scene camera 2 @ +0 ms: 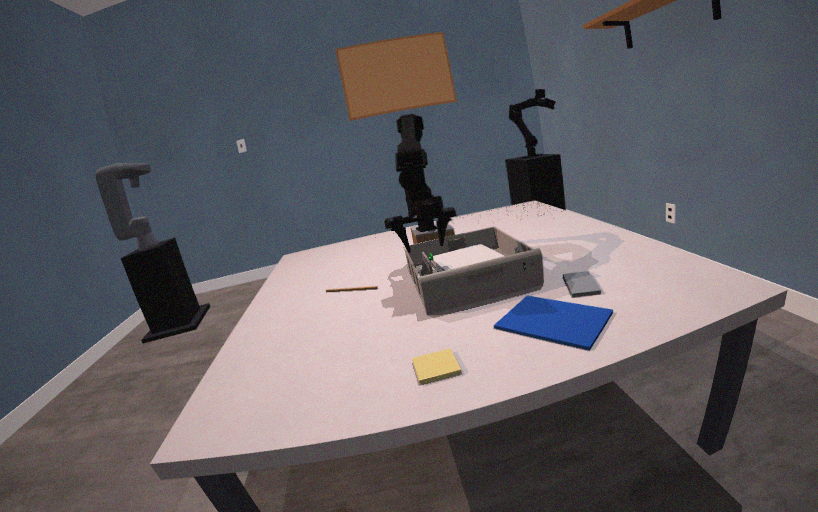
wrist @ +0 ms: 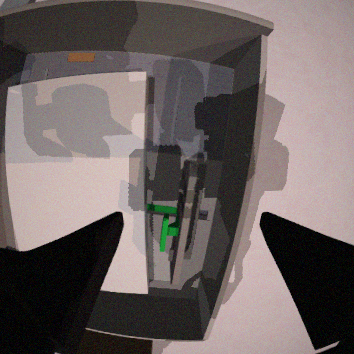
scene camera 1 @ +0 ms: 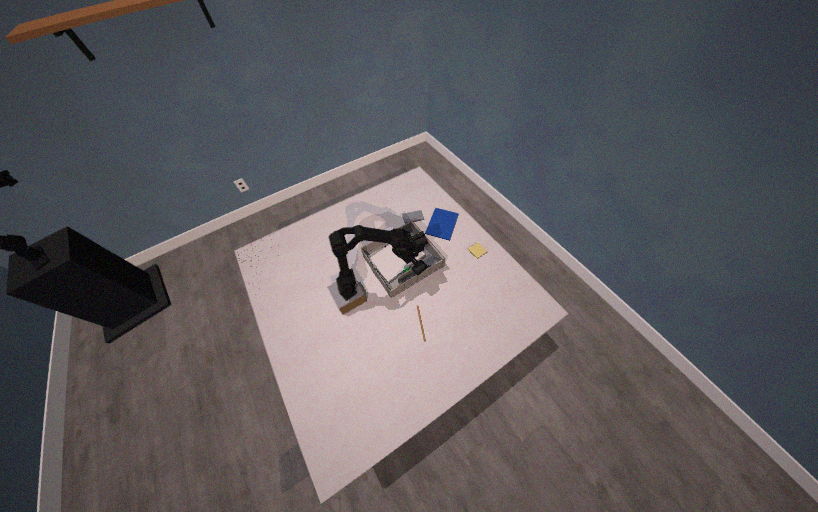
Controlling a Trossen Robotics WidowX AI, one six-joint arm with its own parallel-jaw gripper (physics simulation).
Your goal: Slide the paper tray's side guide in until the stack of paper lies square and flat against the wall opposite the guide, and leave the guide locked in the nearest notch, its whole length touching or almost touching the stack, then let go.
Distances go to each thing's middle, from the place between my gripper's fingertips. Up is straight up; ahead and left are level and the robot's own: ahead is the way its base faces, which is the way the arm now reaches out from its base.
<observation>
I see my gripper 2 cm past the side guide (wrist: pixel 190 188), 1 cm to the right of it and 6 cm above it. Also, from my hand: small grey block (scene camera 2: pixel 579 284) 27 cm ahead, 30 cm to the left, 10 cm below; blue book (scene camera 2: pixel 576 325) 37 cm ahead, 15 cm to the left, 10 cm below; white paper stack (scene camera 2: pixel 477 253) 13 cm to the left, 8 cm below.
</observation>
